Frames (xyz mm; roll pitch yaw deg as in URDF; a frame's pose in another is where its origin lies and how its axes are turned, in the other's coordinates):
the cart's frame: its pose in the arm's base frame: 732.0 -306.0 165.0 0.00 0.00 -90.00
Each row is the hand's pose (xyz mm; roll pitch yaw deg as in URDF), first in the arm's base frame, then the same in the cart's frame.
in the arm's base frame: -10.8 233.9 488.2 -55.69 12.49 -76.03
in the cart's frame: -539.9 -742.8 323.2 -55.69 12.49 13.97
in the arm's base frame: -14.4 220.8 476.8 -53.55 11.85 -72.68
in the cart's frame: -526.8 -746.4 311.8 -53.55 11.85 17.32
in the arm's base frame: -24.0 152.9 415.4 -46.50 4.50 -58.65
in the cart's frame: -458.9 -756.0 250.4 -46.50 4.50 31.35
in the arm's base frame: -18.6 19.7 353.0 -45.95 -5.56 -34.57
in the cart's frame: -325.7 -750.6 188.0 -45.95 -5.56 55.43
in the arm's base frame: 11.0 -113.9 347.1 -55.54 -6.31 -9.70
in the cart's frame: -192.1 -721.0 182.1 -55.54 -6.31 80.30
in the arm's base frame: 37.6 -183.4 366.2 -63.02 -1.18 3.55
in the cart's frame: -122.6 -694.4 201.2 -63.02 -1.18 93.55
